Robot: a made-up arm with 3 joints. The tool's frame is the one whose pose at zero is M. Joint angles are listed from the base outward.
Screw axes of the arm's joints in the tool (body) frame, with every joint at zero. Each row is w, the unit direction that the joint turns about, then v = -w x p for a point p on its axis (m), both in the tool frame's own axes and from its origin. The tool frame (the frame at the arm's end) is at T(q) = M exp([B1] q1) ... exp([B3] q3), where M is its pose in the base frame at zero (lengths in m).
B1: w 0 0 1 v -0.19 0.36 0
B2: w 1 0 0 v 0 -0.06 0.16
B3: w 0 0 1 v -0.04 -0.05 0
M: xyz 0.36 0.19 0.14 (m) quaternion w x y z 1 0 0 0
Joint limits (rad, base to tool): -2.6..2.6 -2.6..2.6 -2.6..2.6
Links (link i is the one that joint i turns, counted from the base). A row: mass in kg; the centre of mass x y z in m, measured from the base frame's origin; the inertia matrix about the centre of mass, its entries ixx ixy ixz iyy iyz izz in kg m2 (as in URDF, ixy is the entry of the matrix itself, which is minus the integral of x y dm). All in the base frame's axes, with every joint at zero. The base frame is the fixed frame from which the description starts. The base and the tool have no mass.
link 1: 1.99; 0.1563 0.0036 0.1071; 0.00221 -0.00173 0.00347 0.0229 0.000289 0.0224
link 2: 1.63; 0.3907 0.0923 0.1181; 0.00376 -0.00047 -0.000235 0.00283 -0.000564 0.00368
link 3: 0.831; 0.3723 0.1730 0.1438; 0.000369 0.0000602 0 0.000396 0 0.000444
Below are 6 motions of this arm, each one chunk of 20 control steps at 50 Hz.
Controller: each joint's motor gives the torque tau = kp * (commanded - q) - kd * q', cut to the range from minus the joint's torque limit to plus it. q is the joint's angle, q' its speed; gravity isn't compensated. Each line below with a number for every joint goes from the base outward.
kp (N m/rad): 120 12 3.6
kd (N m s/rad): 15 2.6 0.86
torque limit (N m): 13 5.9 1.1
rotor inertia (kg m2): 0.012 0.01 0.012
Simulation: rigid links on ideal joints. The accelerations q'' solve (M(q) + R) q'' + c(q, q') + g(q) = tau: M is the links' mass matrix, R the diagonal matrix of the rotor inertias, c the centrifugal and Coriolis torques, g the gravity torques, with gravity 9.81 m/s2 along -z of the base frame. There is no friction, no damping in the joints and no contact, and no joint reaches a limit. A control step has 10 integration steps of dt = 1/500 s. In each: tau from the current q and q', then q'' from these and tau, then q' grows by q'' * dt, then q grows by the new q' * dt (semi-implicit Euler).
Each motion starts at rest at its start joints. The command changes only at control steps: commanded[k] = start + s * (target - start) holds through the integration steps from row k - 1 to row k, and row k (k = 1, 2, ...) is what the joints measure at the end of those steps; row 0 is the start. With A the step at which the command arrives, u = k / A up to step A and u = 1 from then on. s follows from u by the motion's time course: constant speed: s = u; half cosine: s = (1 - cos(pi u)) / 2; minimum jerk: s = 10 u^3 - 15 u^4 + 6 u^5; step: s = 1 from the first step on.
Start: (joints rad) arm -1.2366 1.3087 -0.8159
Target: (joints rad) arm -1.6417 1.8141 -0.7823
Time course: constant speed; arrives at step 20
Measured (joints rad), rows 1 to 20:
1: -1.2373 1.3103 -0.8151
2: -1.2398 1.3132 -0.8136
3: -1.2447 1.3175 -0.8119
4: -1.2519 1.3236 -0.8102
5: -1.2613 1.3318 -0.8086
6: -1.2726 1.3422 -0.8069
7: -1.2856 1.3546 -0.8053
8: -1.3001 1.3690 -0.8038
9: -1.3157 1.3852 -0.8023
10: -1.3325 1.4031 -0.8008
11: -1.3500 1.4224 -0.7993
12: -1.3682 1.4430 -0.7979
13: -1.3869 1.4648 -0.7964
14: -1.4061 1.4875 -0.7950
15: -1.4255 1.5112 -0.7935
16: -1.4452 1.5357 -0.7921
17: -1.4652 1.5608 -0.7906
18: -1.4852 1.5865 -0.7891
19: -1.5054 1.6128 -0.7876
20: -1.5256 1.6395 -0.7860

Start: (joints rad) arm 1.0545 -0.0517 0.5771
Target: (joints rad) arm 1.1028 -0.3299 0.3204
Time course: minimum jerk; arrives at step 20
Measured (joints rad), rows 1 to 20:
1: 1.0540 -0.0600 0.5775
2: 1.0535 -0.0733 0.5775
3: 1.0534 -0.0869 0.5769
4: 1.0536 -0.1004 0.5756
5: 1.0541 -0.1137 0.5735
6: 1.0549 -0.1272 0.5704
7: 1.0560 -0.1412 0.5661
8: 1.0574 -0.1560 0.5605
9: 1.0593 -0.1716 0.5535
10: 1.0616 -0.1882 0.5449
11: 1.0642 -0.2058 0.5349
12: 1.0672 -0.2243 0.5236
13: 1.0705 -0.2435 0.5111
14: 1.0739 -0.2631 0.4977
15: 1.0775 -0.2828 0.4837
16: 1.0811 -0.3023 0.4693
17: 1.0845 -0.3212 0.4550
18: 1.0877 -0.3392 0.4410
19: 1.0906 -0.3560 0.4277
20: 1.0931 -0.3715 0.4151

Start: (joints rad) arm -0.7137 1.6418 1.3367
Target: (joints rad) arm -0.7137 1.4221 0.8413
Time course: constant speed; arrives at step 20
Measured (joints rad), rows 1 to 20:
1: -0.7131 1.6472 1.3380
2: -0.7128 1.6539 1.3401
3: -0.7128 1.6596 1.3408
4: -0.7130 1.6641 1.3395
5: -0.7132 1.6674 1.3364
6: -0.7135 1.6694 1.3314
7: -0.7138 1.6704 1.3248
8: -0.7140 1.6702 1.3166
9: -0.7142 1.6691 1.3070
10: -0.7144 1.6670 1.2962
11: -0.7145 1.6641 1.2842
12: -0.7146 1.6604 1.2712
13: -0.7146 1.6560 1.2572
14: -0.7146 1.6508 1.2424
15: -0.7146 1.6451 1.2268
16: -0.7146 1.6388 1.2105
17: -0.7146 1.6320 1.1936
18: -0.7146 1.6247 1.1761
19: -0.7146 1.6170 1.1580
20: -0.7145 1.6088 1.1394

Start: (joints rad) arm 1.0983 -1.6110 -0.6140
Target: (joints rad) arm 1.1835 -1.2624 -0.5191
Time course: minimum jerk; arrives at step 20
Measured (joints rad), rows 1 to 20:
1: 1.0990 -1.6153 -0.6155
2: 1.0996 -1.6214 -0.6181
3: 1.0998 -1.6271 -0.6208
4: 1.1000 -1.6321 -0.6232
5: 1.1004 -1.6357 -0.6252
6: 1.1010 -1.6378 -0.6267
7: 1.1022 -1.6379 -0.6276
8: 1.1041 -1.6359 -0.6279
9: 1.1066 -1.6315 -0.6275
10: 1.1100 -1.6248 -0.6264
11: 1.1141 -1.6158 -0.6247
12: 1.1189 -1.6047 -0.6224
13: 1.1243 -1.5917 -0.6196
14: 1.1302 -1.5773 -0.6164
15: 1.1363 -1.5619 -0.6129
16: 1.1426 -1.5460 -0.6093
17: 1.1487 -1.5301 -0.6055
18: 1.1545 -1.5146 -0.6019
19: 1.1599 -1.5000 -0.5983
20: 1.1646 -1.4866 -0.5950

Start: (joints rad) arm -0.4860 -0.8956 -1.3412
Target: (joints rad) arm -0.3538 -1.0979 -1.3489
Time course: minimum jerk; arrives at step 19
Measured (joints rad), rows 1 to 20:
1: -0.4854 -0.9038 -1.3408
2: -0.4847 -0.9181 -1.3394
3: -0.4840 -0.9334 -1.3376
4: -0.4833 -0.9485 -1.3359
5: -0.4822 -0.9634 -1.3344
6: -0.4803 -0.9781 -1.3332
7: -0.4775 -0.9929 -1.3323
8: -0.4735 -1.0080 -1.3316
9: -0.4682 -1.0233 -1.3311
10: -0.4618 -1.0389 -1.3307
11: -0.4541 -1.0547 -1.3303
12: -0.4456 -1.0704 -1.3298
13: -0.4364 -1.0859 -1.3294
14: -0.4268 -1.1008 -1.3288
15: -0.4172 -1.1150 -1.3282
16: -0.4078 -1.1281 -1.3275
17: -0.3991 -1.1401 -1.3267
18: -0.3912 -1.1508 -1.3259
19: -0.3843 -1.1602 -1.3250
20: -0.3785 -1.1686 -1.3242

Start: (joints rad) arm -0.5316 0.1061 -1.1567
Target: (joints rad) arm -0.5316 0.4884 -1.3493
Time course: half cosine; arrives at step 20
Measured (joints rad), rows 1 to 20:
1: -0.5323 0.0984 -1.1566
2: -0.5330 0.0854 -1.1570
3: -0.5332 0.0723 -1.1578
4: -0.5331 0.0608 -1.1591
5: -0.5328 0.0514 -1.1609
6: -0.5323 0.0445 -1.1634
7: -0.5317 0.0402 -1.1665
8: -0.5312 0.0387 -1.1705
9: -0.5307 0.0399 -1.1754
10: -0.5303 0.0437 -1.1810
11: -0.5300 0.0500 -1.1875
12: -0.5297 0.0587 -1.1947
13: -0.5295 0.0693 -1.2025
14: -0.5294 0.0816 -1.2108
15: -0.5294 0.0953 -1.2196
16: -0.5294 0.1099 -1.2285
17: -0.5295 0.1251 -1.2375
18: -0.5296 0.1405 -1.2464
19: -0.5299 0.1556 -1.2551
20: -0.5301 0.1700 -1.2633

